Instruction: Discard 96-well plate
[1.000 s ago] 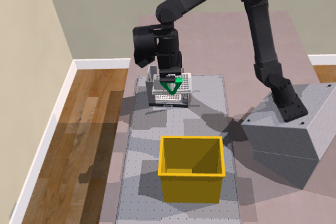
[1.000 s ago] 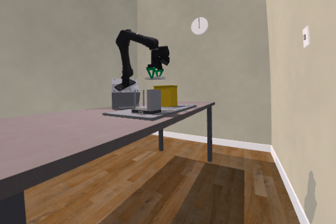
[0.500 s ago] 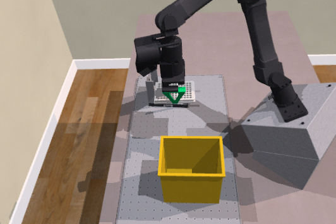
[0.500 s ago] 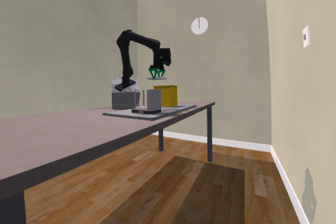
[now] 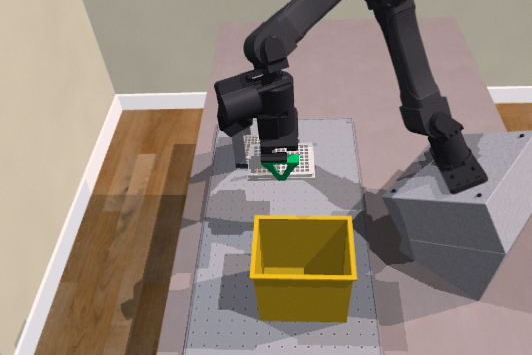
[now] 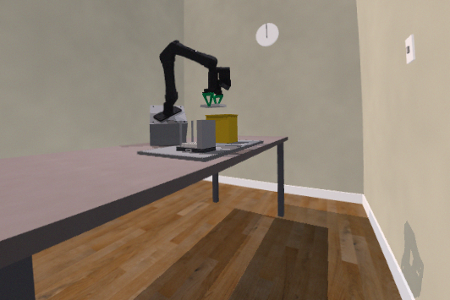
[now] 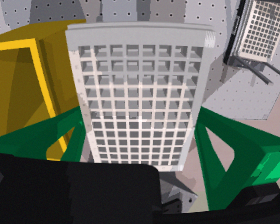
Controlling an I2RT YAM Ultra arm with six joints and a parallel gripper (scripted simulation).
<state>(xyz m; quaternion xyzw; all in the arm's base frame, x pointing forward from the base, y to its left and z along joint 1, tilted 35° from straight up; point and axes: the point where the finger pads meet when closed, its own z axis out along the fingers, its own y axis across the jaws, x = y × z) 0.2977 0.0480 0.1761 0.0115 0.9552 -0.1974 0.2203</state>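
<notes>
Now: the yellow plastics bin W1 17 cm to the left of my hand, 14 cm below it and 2 cm behind it. Round my hand: rack wall (24 cm to the right, 15 cm below, 9 cm ahead).
</notes>
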